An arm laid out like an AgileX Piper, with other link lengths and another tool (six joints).
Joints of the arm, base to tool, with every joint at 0 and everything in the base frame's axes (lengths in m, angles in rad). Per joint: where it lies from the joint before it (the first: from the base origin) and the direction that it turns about. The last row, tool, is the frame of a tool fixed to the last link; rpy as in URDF.
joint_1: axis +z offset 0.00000 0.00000 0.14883
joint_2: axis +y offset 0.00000 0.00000 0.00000
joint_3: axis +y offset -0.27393 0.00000 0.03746
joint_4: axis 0.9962 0 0.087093 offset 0.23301 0.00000 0.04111
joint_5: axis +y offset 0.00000 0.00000 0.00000
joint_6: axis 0.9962 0 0.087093 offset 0.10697 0.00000 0.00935
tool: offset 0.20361 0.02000 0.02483 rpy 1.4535 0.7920 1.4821
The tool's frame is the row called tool.
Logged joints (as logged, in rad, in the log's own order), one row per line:
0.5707, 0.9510, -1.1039, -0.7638, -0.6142, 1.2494
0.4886, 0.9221, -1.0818, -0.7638, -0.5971, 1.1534
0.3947, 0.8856, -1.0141, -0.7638, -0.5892, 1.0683
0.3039, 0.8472, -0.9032, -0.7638, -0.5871, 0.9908
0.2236, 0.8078, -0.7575, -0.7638, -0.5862, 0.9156
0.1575, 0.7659, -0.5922, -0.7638, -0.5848, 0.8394
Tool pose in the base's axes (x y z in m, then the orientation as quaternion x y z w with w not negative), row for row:
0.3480, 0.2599, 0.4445, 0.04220, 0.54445, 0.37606, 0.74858
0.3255, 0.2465, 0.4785, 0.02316, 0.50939, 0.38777, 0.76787
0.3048, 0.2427, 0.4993, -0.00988, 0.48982, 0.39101, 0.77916
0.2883, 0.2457, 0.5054, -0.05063, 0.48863, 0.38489, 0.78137
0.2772, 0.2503, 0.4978, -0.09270, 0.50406, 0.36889, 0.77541
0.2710, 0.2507, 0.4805, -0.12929, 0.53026, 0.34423, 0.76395
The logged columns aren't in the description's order. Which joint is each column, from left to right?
Columns, left to right: joint_4, joint_1, joint_5, joint_6, joint_3, joint_2.
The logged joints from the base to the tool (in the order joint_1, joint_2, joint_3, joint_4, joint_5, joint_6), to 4 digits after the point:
0.9510, 1.2494, -0.6142, 0.5707, -1.1039, -0.7638
0.9221, 1.1534, -0.5971, 0.4886, -1.0818, -0.7638
0.8856, 1.0683, -0.5892, 0.3947, -1.0141, -0.7638
0.8472, 0.9908, -0.5871, 0.3039, -0.9032, -0.7638
0.8078, 0.9156, -0.5862, 0.2236, -0.7575, -0.7638
0.7659, 0.8394, -0.5848, 0.1575, -0.5922, -0.7638

